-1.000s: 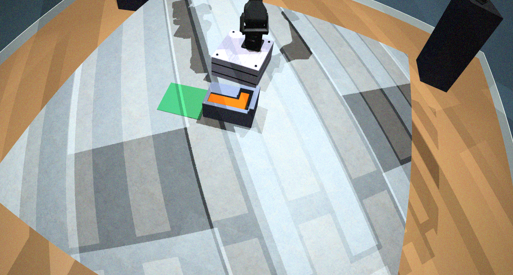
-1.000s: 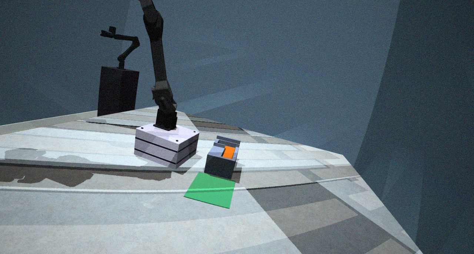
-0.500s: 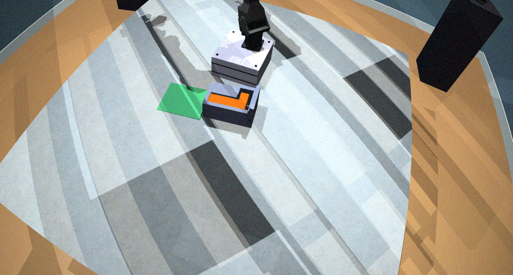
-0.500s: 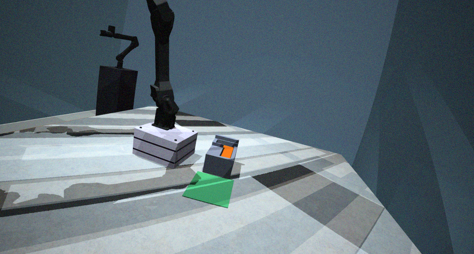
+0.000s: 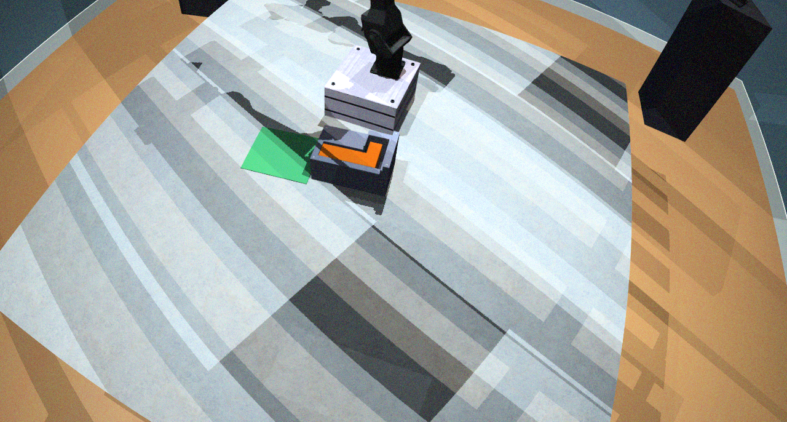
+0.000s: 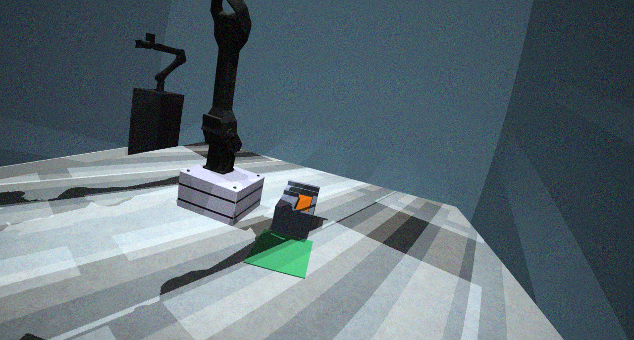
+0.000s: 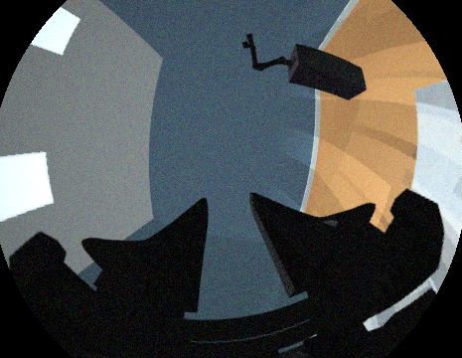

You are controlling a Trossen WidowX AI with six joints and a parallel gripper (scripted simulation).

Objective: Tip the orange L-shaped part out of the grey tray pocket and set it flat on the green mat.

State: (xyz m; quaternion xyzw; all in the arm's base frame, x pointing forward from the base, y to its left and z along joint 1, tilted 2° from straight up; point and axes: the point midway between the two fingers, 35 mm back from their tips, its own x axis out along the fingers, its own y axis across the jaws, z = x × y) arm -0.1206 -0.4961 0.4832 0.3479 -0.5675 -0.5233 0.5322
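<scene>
My gripper tip is 34 cm short of the orange L-shaped part, 54 cm to the right of it and 54 cm above it. From my gripper tip the other things lie so: green mat 35 cm ahead, 38 cm to the left, 60 cm below.
</scene>
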